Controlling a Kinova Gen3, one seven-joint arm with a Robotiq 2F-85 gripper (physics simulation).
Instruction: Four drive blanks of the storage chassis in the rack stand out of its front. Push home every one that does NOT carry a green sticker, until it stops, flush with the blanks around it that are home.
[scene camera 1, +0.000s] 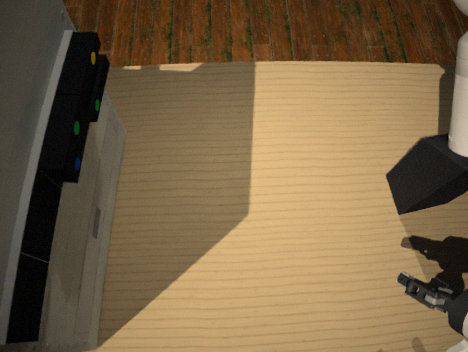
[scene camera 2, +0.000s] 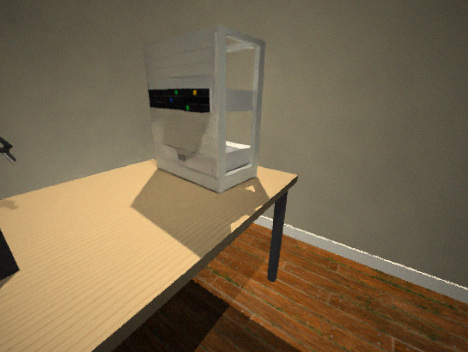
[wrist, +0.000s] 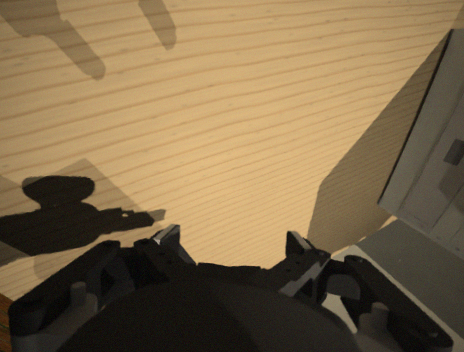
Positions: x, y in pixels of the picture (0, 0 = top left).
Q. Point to my gripper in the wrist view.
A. At 232, 239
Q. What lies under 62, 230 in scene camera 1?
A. A light grey rack.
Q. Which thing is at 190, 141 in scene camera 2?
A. A light grey rack.
